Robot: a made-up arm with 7 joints.
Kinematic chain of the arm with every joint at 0, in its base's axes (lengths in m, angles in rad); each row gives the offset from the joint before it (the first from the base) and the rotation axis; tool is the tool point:
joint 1: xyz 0 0 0.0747 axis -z
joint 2: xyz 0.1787 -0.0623 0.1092 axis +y
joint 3: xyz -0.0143 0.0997 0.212 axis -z
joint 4: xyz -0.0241 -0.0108 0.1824 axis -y
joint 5: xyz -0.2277 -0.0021 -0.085 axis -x
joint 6: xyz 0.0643 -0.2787 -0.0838 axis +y
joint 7: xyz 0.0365 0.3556 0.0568 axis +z
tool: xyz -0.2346 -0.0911 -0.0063
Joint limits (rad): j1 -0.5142..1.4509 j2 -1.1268..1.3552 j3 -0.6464..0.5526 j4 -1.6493..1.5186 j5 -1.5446..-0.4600 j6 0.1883..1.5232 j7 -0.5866..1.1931
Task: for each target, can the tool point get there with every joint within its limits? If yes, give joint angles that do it. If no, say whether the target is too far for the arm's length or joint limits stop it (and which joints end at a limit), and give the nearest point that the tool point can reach.
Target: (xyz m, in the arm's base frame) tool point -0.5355 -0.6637 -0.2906
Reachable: no: joint limits stop it (at a limit: joint 1, joint 2, joint 3, joint 5, joint 6) | nearest point -0.3265 -0.3088 0.0717 | short by 0.548 m
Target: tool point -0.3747 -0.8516 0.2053
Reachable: no: joint limits stop it (at a limit: joint 1, joint 2, joint 3, joint 4, joint 5, joint 6) | nearest point -0.1151 -0.7425 0.3875 | short by 0.335 m
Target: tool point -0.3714 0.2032 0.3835
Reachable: yes | joints 0.6214 -0.7345 -0.0535 -0.9684 -1.3429 0.5289 0.2386
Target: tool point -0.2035 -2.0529 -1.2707
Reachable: no: too far | nearest point 0.0815 -0.8471 0.2420 | short by 1.955 m
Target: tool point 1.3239 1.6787 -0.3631
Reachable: no: too far | nearest point 0.7360 0.5696 0.3221 | short by 1.430 m
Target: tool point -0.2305 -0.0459 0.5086
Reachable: yes | joints 0.3459 -0.2603 -0.2630 -0.8335 -1.2813 0.8674 0.5557
